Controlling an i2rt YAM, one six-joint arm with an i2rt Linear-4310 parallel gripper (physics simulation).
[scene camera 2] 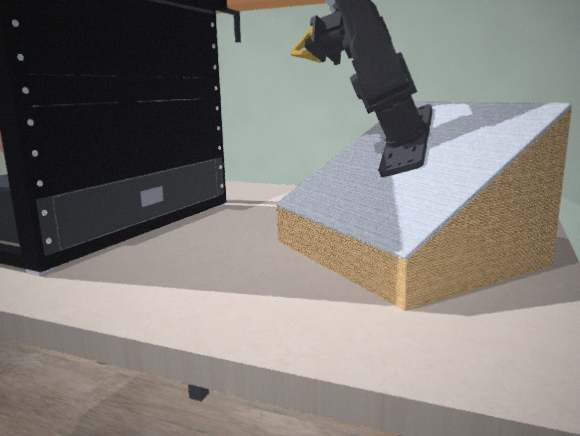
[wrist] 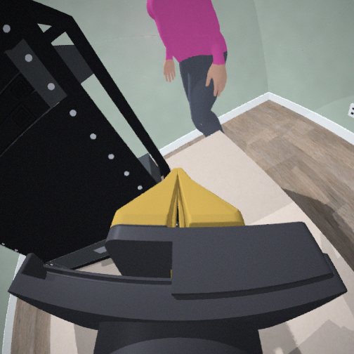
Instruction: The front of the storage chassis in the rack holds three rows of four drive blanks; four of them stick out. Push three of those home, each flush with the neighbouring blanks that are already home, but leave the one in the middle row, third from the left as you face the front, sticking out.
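Frame: origin at the arm's base, x back, y right, z up, level; centimetres.
Where they show: gripper, fingertip midpoint: (scene camera 2: 291, 52); arm's base, origin of the base link: (scene camera 2: 408, 140).
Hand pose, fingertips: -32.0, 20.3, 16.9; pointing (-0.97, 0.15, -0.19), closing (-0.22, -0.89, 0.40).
Note:
Things, the pixels of their centre, and the offset from my fingertips, as dx, dy, dz. Level surfaces: height alone.
- black rack, body centre: (scene camera 2: 86, 81) -27.8, -33.5, -5.6
- grey panel, body centre: (scene camera 2: 149, 196) -14.3, -33.3, -27.4
- table, its level: dz -34.8
The black rack (scene camera 2: 27, 200) (wrist: 83, 124) stands at the left in both views. Part of the storage chassis (wrist: 39, 75), its grey edge piece with two screws, shows at the upper left of the wrist view. Dark squares beside it are cut off by the frame edge; which drive blanks stick out cannot be told. In the scene view the rack's front is too dark to make out the blanks. My gripper (scene camera 2: 292, 53) (wrist: 177, 174) is shut and empty, its yellow fingertips together. It is in the air to the right of the rack's front, apart from it.
A grey panel (scene camera 2: 100, 215) with a pale label fills the rack's bottom. The arm stands on a sloped wedge block (scene camera 2: 480, 215) on the table (scene camera 2: 200, 305) (wrist: 215, 175), right of the rack. A person (wrist: 192, 35) in a pink top stands beyond the table. A dark hook-like bar (scene camera 2: 237, 27) projects at the rack's upper right.

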